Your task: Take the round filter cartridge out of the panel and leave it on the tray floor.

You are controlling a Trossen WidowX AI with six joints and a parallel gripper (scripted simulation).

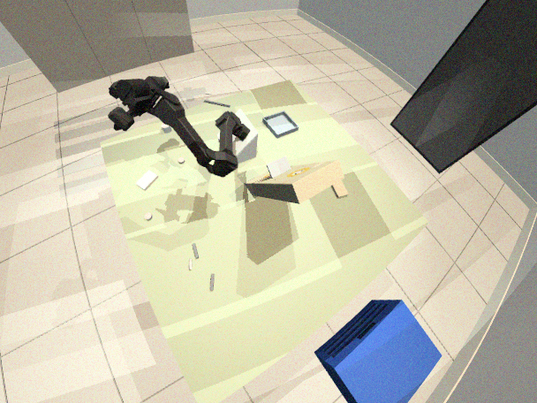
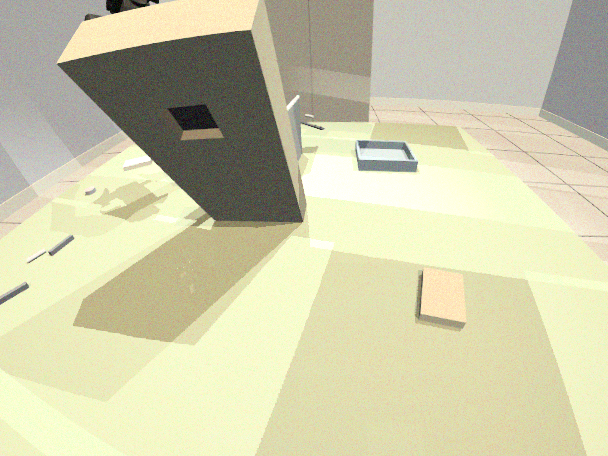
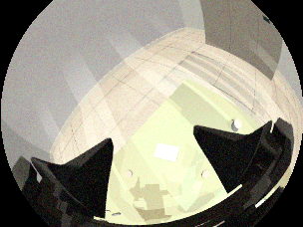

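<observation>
The round filter cartridge is 480 mm ahead of my gripper tip, 400 mm to the left of it and 60 mm below it. Also, from my gripper tip: blue-grey tray (50 mm ahead, 720 mm to the left, 320 mm below).
</observation>
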